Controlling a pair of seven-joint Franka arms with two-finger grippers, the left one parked.
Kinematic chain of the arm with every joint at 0, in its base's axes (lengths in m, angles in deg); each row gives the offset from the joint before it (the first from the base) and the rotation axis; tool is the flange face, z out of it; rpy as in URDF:
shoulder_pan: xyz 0 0 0.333 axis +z
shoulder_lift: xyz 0 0 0 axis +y
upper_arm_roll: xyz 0 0 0.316 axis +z
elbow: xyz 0.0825 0 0 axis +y
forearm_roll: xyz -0.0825 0 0.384 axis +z
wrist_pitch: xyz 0 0 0 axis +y
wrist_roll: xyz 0.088 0 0 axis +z
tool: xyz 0 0 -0.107 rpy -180 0 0
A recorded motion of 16 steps. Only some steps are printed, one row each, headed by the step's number.
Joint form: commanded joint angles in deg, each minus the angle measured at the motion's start. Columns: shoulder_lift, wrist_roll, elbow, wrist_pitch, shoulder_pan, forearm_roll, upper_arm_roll.
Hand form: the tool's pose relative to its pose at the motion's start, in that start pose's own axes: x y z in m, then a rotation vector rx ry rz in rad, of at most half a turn. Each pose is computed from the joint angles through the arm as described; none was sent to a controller.
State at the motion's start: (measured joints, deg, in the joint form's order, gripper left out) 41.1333 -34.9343 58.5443 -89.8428 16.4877 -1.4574 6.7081
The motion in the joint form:
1: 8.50 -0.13 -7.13 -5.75 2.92 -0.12 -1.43
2: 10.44 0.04 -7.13 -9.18 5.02 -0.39 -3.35
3: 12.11 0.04 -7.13 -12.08 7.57 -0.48 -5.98
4: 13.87 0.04 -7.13 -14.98 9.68 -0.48 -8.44
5: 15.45 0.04 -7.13 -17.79 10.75 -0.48 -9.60
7: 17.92 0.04 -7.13 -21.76 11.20 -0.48 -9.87
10: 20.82 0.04 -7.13 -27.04 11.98 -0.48 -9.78
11: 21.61 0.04 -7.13 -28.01 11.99 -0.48 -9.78
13: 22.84 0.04 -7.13 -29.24 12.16 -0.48 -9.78
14: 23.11 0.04 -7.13 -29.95 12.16 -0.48 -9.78
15: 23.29 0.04 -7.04 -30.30 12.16 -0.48 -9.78
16: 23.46 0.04 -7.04 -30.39 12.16 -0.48 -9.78
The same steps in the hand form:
1: 0.0232 -0.0386 0.0412 0.0329 0.0674 -0.0198
2: 0.0261 -0.0539 0.0623 0.0222 0.1046 -0.0348
3: 0.0262 -0.0687 0.0807 0.0027 0.1436 -0.0481
4: 0.0281 -0.0799 0.0996 -0.0144 0.1807 -0.0584
5: 0.0310 -0.0878 0.1160 -0.0158 0.2088 -0.0673
7: 0.0367 -0.0959 0.1428 -0.0044 0.2330 -0.0773
10: 0.0383 -0.1104 0.1741 0.0203 0.2663 -0.0986
11: 0.0399 -0.1112 0.1833 0.0220 0.2689 -0.1001
13: 0.0405 -0.1137 0.1984 0.0216 0.2691 -0.1047
14: 0.0414 -0.1143 0.2008 0.0263 0.2752 -0.1056
15: 0.0417 -0.1144 0.2035 0.0271 0.2763 -0.1060
16: 0.0419 -0.1144 0.2057 0.0262 0.2752 -0.1062

